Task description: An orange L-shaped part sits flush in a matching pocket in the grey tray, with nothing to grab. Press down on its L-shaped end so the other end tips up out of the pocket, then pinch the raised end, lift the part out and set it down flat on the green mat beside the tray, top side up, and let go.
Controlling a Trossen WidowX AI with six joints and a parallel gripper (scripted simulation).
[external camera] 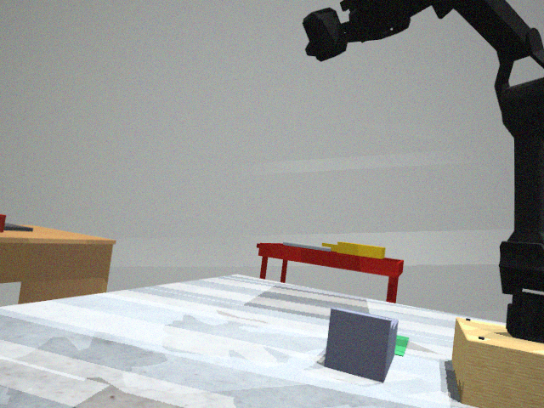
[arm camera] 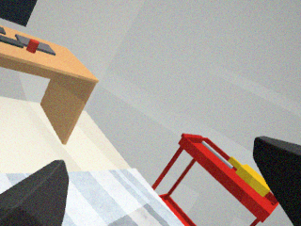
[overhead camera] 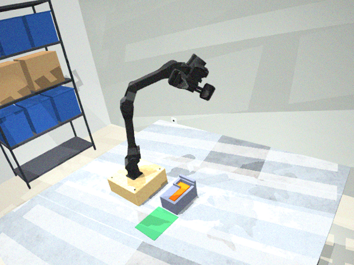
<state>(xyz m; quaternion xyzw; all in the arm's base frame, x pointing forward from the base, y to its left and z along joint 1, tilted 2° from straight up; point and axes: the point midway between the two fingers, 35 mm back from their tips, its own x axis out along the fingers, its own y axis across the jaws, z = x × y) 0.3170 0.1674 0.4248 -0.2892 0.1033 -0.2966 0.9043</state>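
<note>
Now: gripper tip 100 mm past the orange L-shaped part, 80 mm to the left of it and 460 mm above it. From my gripper tip the other things lie so: green mat (100 mm behind, 240 mm to the right, 520 mm below); grey tray (100 mm behind, 90 mm to the right, 520 mm below).
</note>
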